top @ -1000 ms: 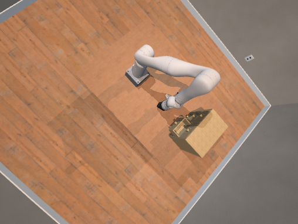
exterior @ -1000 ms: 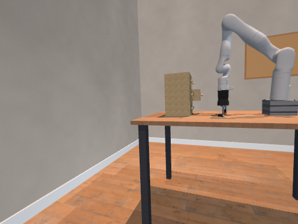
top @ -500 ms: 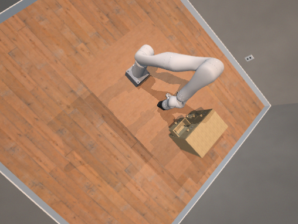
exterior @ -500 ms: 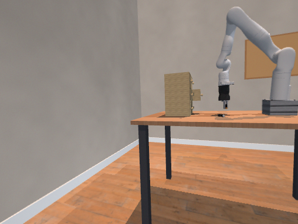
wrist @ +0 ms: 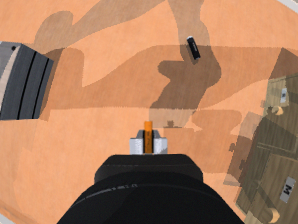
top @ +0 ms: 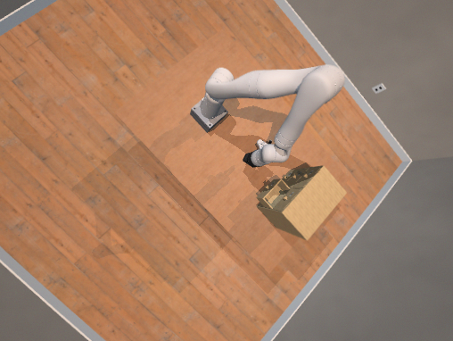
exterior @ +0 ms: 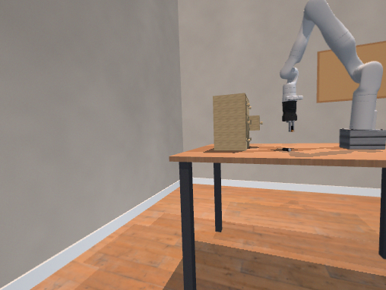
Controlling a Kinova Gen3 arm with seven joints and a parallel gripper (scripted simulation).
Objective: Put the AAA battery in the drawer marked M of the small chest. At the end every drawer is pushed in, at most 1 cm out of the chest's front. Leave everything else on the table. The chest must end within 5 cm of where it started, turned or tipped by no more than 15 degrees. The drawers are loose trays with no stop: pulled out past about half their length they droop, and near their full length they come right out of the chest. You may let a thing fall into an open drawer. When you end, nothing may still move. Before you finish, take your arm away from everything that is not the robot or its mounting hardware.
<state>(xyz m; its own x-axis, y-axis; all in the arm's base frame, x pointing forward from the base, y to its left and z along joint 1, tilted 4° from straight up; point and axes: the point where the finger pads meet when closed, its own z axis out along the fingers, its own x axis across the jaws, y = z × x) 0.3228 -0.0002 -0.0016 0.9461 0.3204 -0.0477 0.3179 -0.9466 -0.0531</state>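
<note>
Now: hand 260 mm short of the drawer, 40 mm to the left of it and 20 mm below it. From my hand the other things lie so: AAA battery (10 mm below); then black battery (40 mm ahead, 190 mm to the left, 100 mm below).
</note>
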